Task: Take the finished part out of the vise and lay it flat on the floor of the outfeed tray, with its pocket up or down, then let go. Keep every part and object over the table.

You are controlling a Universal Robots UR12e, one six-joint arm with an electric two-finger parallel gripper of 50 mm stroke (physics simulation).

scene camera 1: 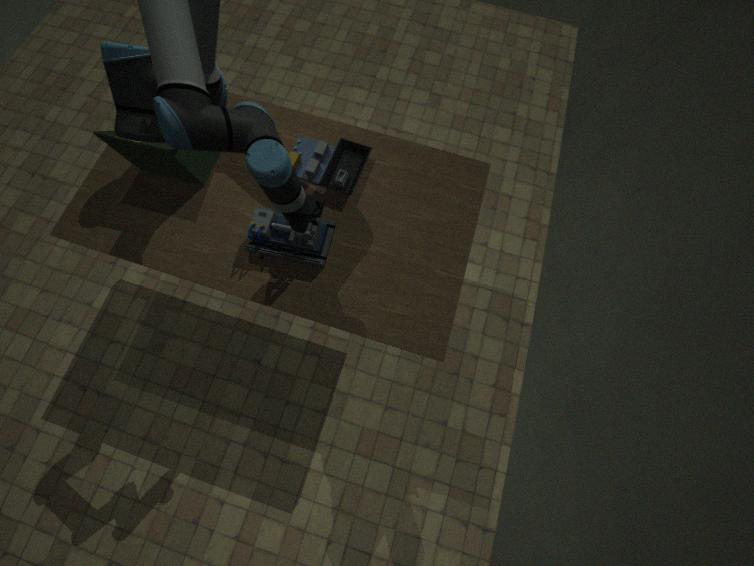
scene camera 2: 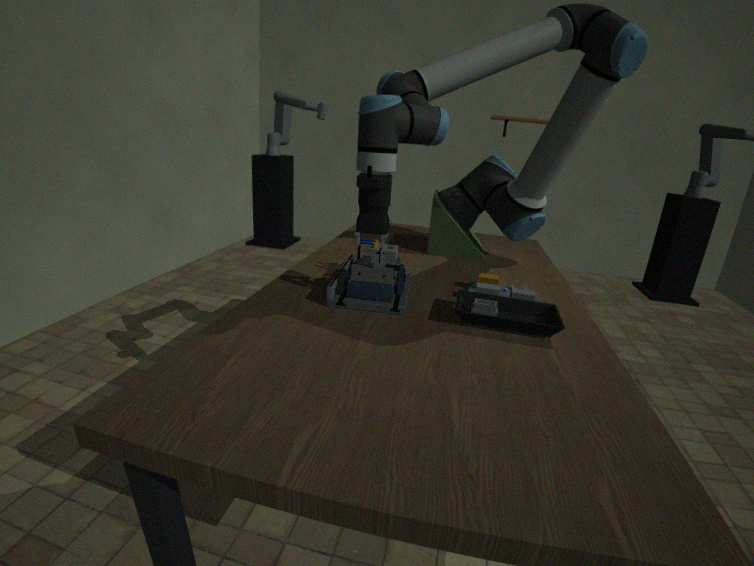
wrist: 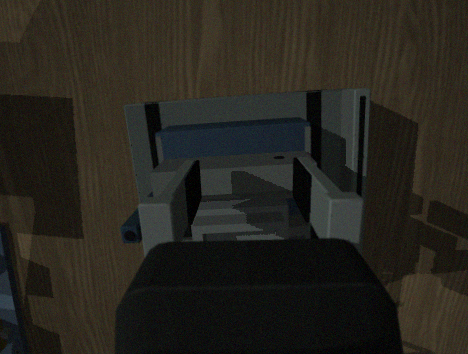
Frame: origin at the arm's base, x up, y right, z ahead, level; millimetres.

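Seen in the pictures: gripper, fingertip midpoint: (scene camera 1: 313,231) (scene camera 2: 369,260) (wrist: 246,178); arm's base, origin of the base link: (scene camera 1: 149,136) (scene camera 2: 452,212).
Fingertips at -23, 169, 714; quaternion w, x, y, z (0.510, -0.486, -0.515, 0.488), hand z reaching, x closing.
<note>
Offsets run from my fingertips to a thing's middle, as dx, dy, dz. "pt": to the spot under its first point.
The vise {-64, +7, -108} (scene camera 1: 327,236) (scene camera 2: 372,291) (wrist: 215,177) stands on the table, with blue and grey jaws. The light grey finished part {-16, -2, -42} (wrist: 220,229) sits in it; its near side is hidden by the gripper body in the wrist view. My gripper (scene camera 1: 306,229) (scene camera 2: 370,248) (wrist: 246,178) points down over the vise. Its fingers are wide open, one on each side of the part, and do not hold it. The black outfeed tray (scene camera 1: 353,159) (scene camera 2: 517,322) stands apart from the vise. A small grey part {-84, -285, -6} (scene camera 1: 341,177) (scene camera 2: 485,306) lies at one end of the tray.
A blue plate {-109, -345, -172} (scene camera 1: 306,149) with grey blocks and a yellow block {-87, -301, -223} (scene camera 1: 294,160) (scene camera 2: 487,278) stands right beside the tray. A grey unit {pt -17, -3, -201} (scene camera 1: 262,217) stands at the vise's other end. The green wedge (scene camera 1: 158,161) (scene camera 2: 449,235) carries the arm's base.
</note>
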